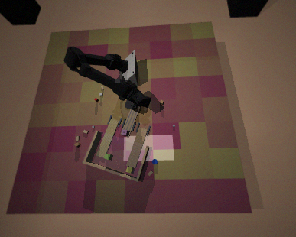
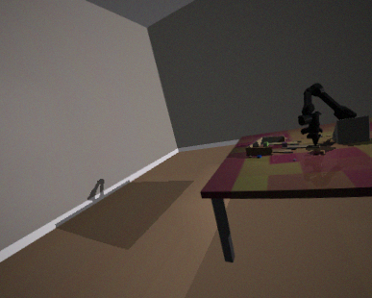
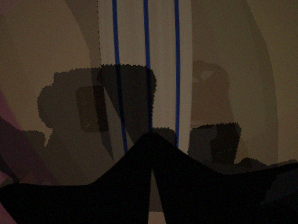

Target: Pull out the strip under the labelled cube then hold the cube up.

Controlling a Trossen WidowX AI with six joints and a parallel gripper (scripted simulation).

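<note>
My gripper tip is 9 cm short of the strip and 3 cm to the left of it.
</note>
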